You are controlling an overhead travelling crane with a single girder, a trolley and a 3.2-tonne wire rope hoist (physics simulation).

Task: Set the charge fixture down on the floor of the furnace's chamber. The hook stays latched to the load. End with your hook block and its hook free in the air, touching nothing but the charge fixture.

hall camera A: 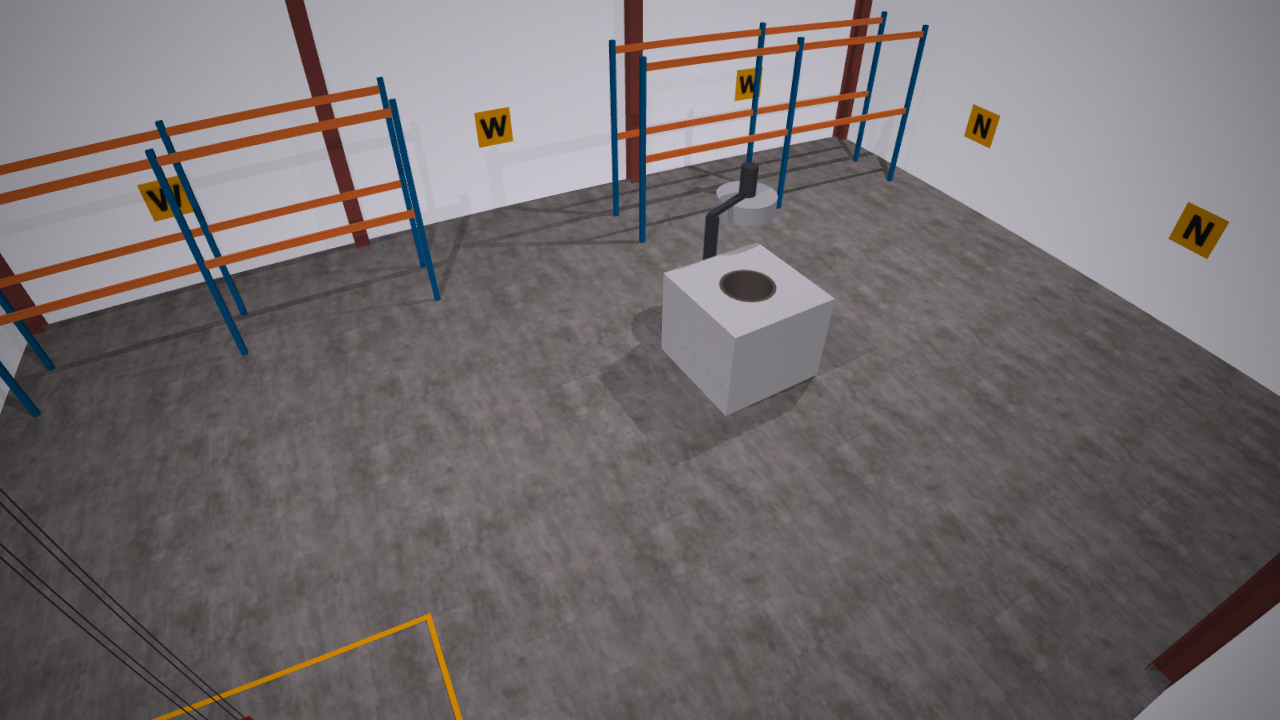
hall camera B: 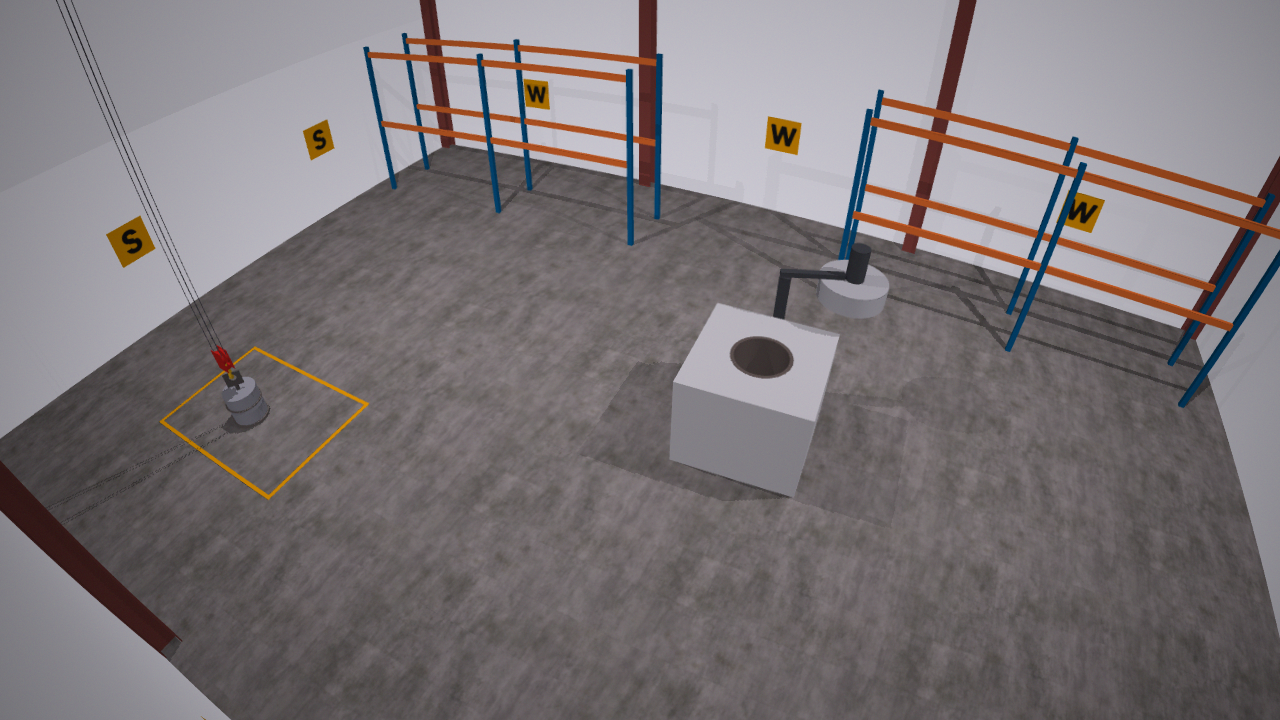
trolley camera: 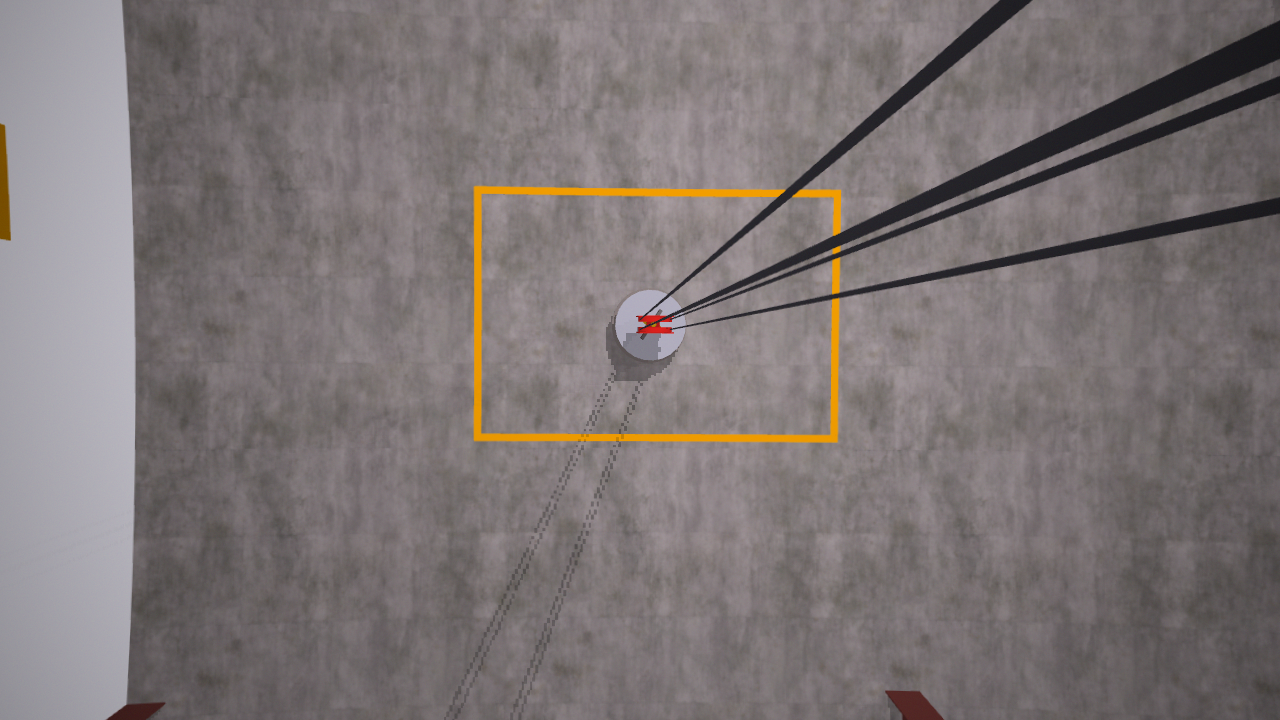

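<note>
The charge fixture (hall camera B: 246,405) (trolley camera: 627,315) is a grey round stack with a lug on top. It is upright inside the yellow floor rectangle; whether its base touches the floor is hard to tell. My hook (hall camera B: 232,376) (trolley camera: 654,324), under the red hook block (hall camera B: 221,359), is latched to the lug. In hall camera A the fixture does not show. The furnace (hall camera A: 776,358) (hall camera B: 738,434) is a pale box with a round chamber opening (hall camera A: 747,285) (hall camera B: 761,357) in its top. The chamber floor is hidden in shade. The furnace does not show in the trolley camera.
The furnace lid (hall camera A: 756,213) (hall camera B: 852,302) hangs swung aside on a dark arm (hall camera A: 710,234) (hall camera B: 781,293), beyond the furnace. Blue and orange racks (hall camera A: 641,152) (hall camera B: 630,161) stand along the W wall. The yellow rectangle (hall camera A: 331,652) (hall camera B: 317,449) (trolley camera: 477,313) surrounds the fixture.
</note>
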